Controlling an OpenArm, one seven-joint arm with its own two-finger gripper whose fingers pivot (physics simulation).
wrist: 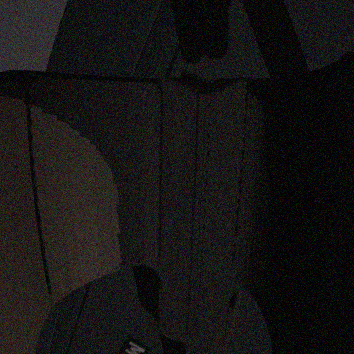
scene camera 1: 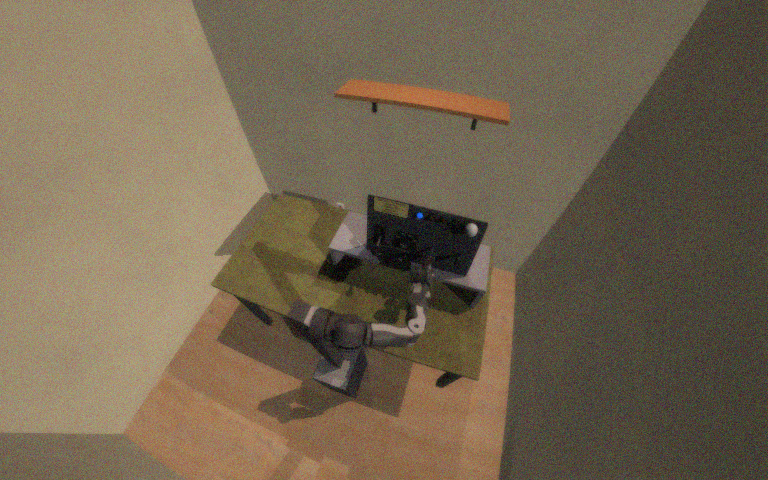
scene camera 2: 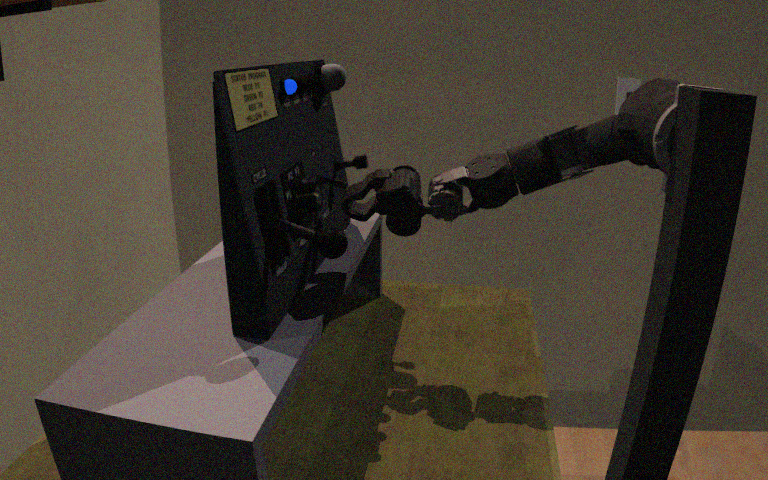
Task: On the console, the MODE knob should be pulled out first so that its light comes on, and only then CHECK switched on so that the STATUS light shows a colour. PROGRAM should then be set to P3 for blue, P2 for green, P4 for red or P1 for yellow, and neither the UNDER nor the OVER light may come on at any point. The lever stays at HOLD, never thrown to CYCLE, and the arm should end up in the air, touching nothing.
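The dark console (scene camera 1: pixel 447 240) (scene camera 2: pixel 249 150) stands upright, its STATUS light (scene camera 1: pixel 419 215) (scene camera 2: pixel 289 86) glowing blue. The small lights beside it look dark. The lever's round grip (scene camera 2: pixel 331 244) sits low, at the HOLD end of its slot. A blocky dark control (scene camera 2: pixel 308 196) is beside the slot; its setting is unreadable. A dark-tipped stalk (scene camera 2: pixel 356 162) sticks out above the fingers. My gripper (scene camera 1: pixel 424 263) (scene camera 2: pixel 343 204) is shut and close before the panel's lower right part; contact cannot be told. In the wrist view the fingers hide most controls; a white label letter (wrist: pixel 134 346) shows below.
A yellow colour card (scene camera 1: pixel 390 207) (scene camera 2: pixel 252 99) is on the console's upper left and a pale ball (scene camera 1: pixel 472 229) (scene camera 2: pixel 334 76) at its upper right. The console stands on a pale riser (scene camera 2: pixel 169 339) on the green table (scene camera 1: pixel 271 226) (scene camera 2: pixel 470 328). An orange shelf (scene camera 1: pixel 424 101) hangs above.
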